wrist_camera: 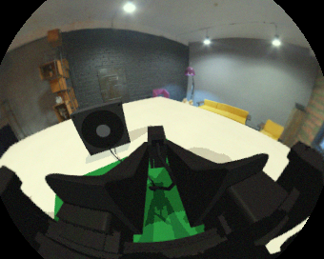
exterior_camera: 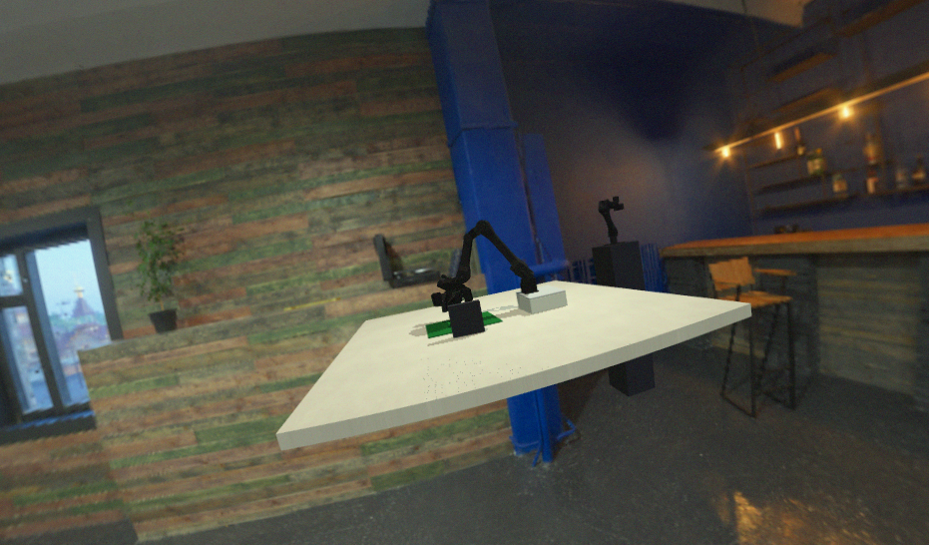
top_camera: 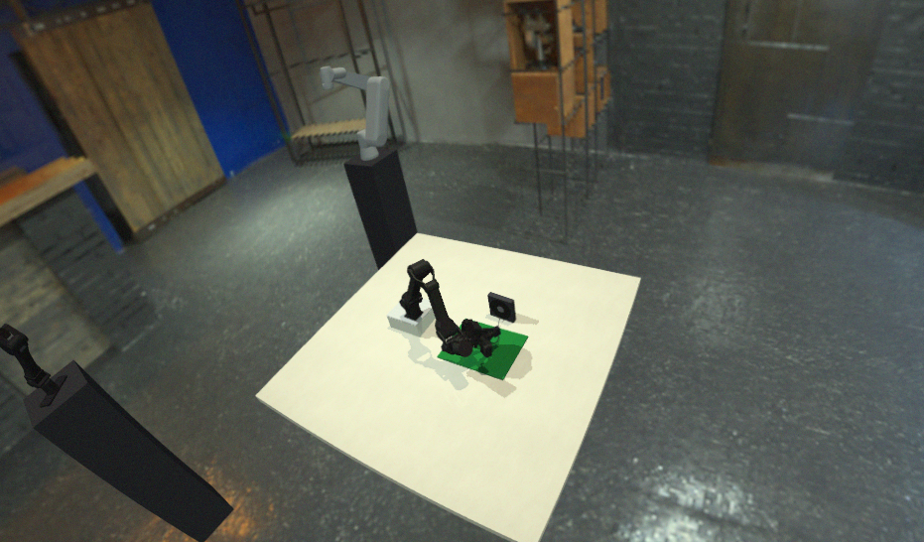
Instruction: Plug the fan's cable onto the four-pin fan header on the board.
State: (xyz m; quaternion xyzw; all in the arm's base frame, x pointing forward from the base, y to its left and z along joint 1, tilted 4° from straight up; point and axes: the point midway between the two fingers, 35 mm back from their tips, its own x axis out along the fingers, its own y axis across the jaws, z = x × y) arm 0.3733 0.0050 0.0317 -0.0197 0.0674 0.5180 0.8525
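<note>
Now: the green board 11 cm below my gripper tip, 5 cm behind it and 2 cm to the right of it. From my gripper tip the other things lie so: black plug: 1 cm below; black fan box: 16 cm to the left, 6 cm behind, 4 cm below; pale header: 10 cm below, 8 cm behind, 2 cm to the left.
</note>
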